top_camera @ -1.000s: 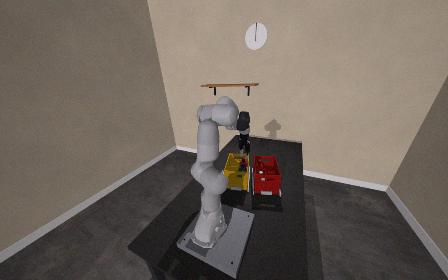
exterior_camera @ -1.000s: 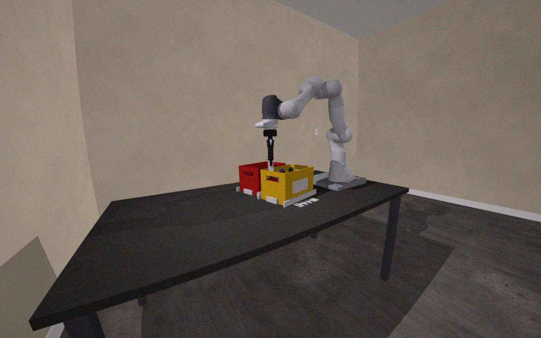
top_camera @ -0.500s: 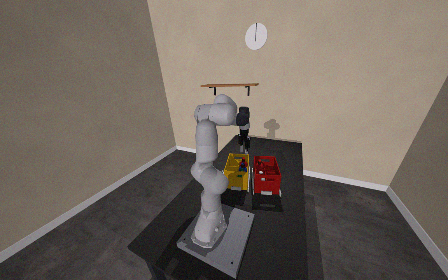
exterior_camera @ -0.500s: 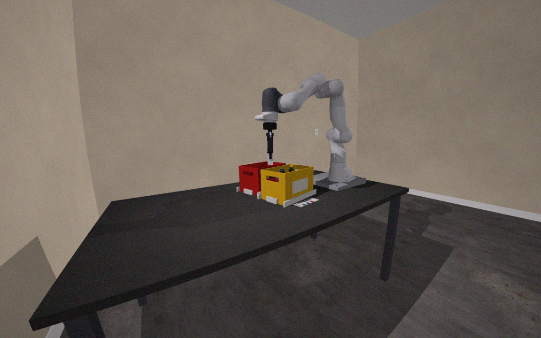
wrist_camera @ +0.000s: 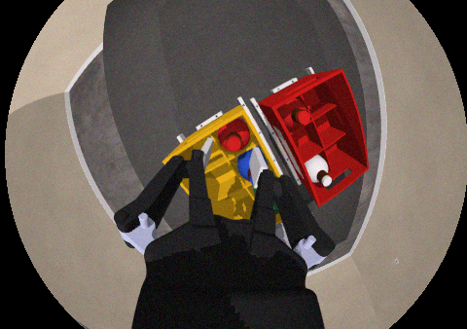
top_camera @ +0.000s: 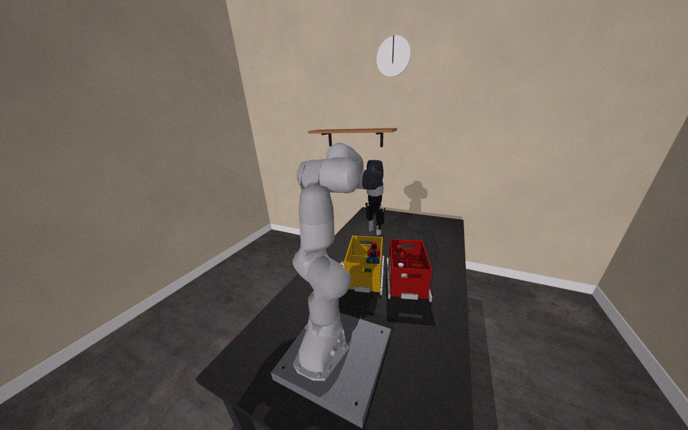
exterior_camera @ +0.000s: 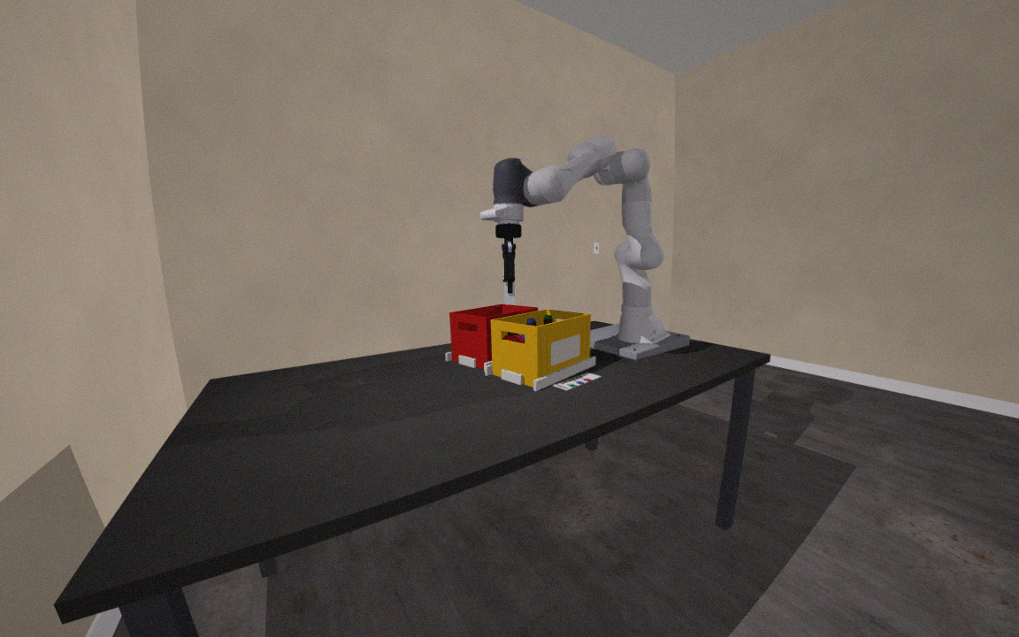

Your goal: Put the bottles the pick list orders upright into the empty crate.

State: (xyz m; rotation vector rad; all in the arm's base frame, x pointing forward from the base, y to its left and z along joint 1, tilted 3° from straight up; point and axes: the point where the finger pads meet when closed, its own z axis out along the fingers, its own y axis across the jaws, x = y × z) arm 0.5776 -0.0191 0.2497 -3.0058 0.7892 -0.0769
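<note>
Now: hand 7 cm past the red crate, 21 cm to the left of it and 17 cm above it. Also, from my hand: green-labelled bottle: 18 cm behind, 4 cm to the right, 17 cm below; then yellow crate: 11 cm behind, 2 cm to the left, 17 cm below; then blue-labelled bottle: 10 cm behind, 2 cm to the right, 17 cm below.
</note>
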